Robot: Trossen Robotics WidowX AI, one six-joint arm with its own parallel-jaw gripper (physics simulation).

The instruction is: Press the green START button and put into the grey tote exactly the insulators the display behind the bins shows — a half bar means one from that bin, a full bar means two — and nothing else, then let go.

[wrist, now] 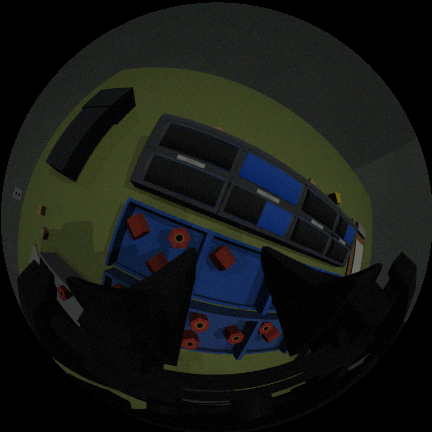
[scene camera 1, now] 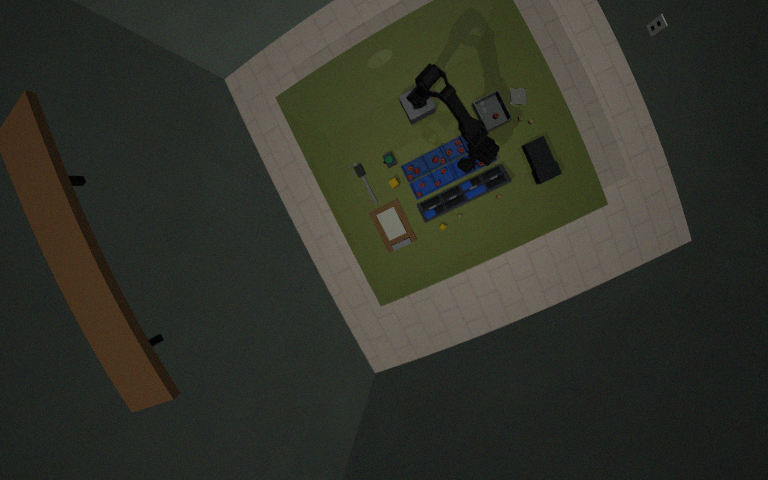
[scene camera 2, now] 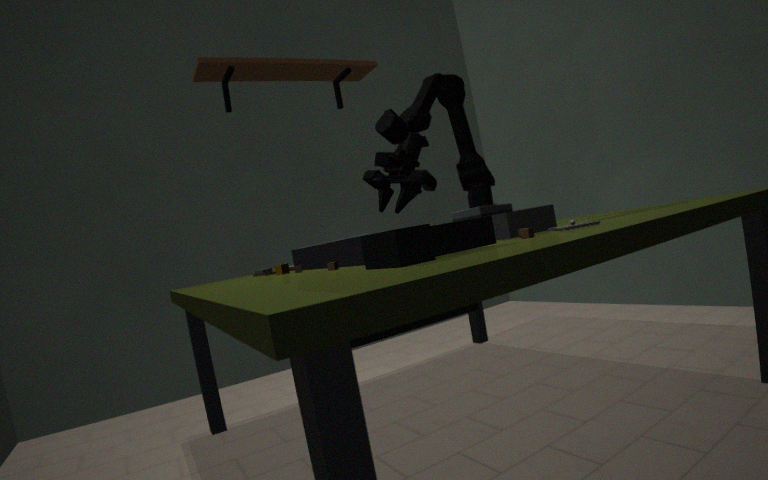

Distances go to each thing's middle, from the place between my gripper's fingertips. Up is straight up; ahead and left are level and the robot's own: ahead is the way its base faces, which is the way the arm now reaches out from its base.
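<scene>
The display (scene camera 2: 348, 252) is where I begin: my hand is 11 cm short of it, 9 cm to the left of it and 8 cm above it. There is a dark box (scene camera 2: 397, 248) too, 32 cm to the left of my hand, 6 cm ahead of it and 8 cm below it. As for the grey tote (scene camera 2: 542, 218), it sits 23 cm behind my hand and 15 cm to the left of it, 8 cm below it as well.
</scene>
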